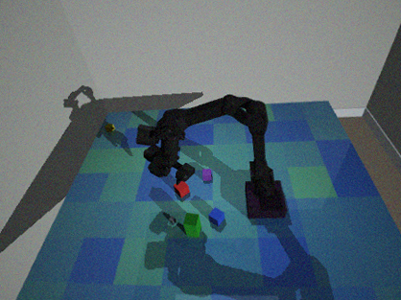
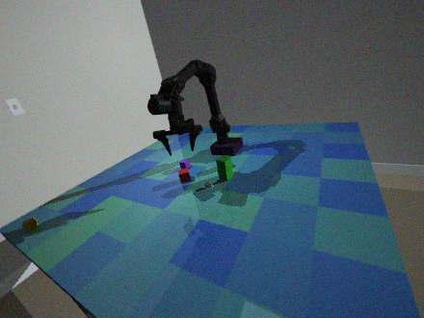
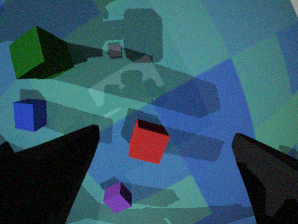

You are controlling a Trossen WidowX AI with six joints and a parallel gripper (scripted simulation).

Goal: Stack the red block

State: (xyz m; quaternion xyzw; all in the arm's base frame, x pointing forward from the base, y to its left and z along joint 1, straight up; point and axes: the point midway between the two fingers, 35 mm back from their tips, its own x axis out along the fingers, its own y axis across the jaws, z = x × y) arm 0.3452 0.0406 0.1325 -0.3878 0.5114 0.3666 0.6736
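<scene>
My gripper tip is now 180 mm past the blue block, 130 mm above it and 60 mm to the right of it. From my gripper tip the other things lie so: purple block: 140 mm to the right, 130 mm below, 120 mm behind; then yellow block: 480 mm ahead, 430 mm to the right, 130 mm below.
</scene>
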